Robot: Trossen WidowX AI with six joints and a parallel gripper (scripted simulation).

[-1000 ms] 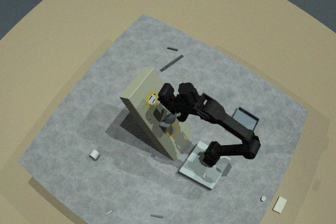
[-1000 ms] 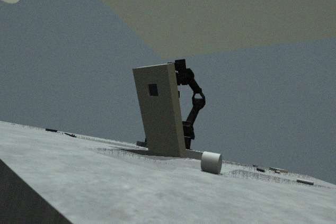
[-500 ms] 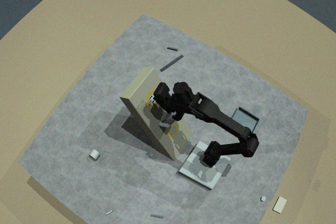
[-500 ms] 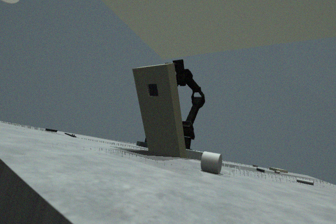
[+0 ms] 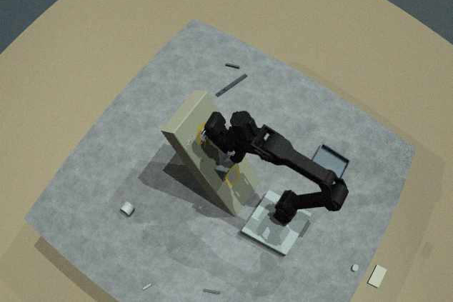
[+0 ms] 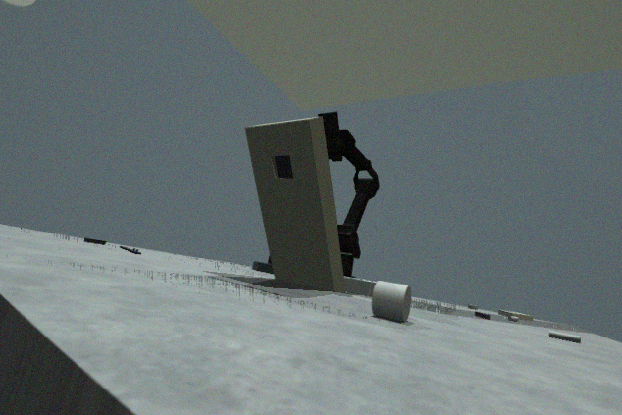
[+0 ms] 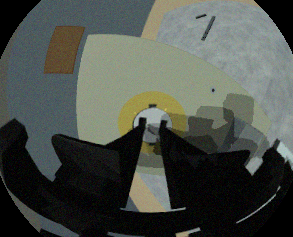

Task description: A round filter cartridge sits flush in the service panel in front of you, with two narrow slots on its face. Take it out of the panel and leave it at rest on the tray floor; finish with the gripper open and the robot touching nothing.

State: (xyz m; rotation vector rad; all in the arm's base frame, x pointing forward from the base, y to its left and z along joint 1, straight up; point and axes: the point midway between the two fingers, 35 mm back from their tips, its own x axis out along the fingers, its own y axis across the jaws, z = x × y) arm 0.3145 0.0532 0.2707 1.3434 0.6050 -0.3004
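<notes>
My gripper tip is 2 cm short of the round filter cartridge and 1 cm above it. Round my gripper tip: grey tray: 35 cm to the right, 35 cm behind, 28 cm below.
</notes>
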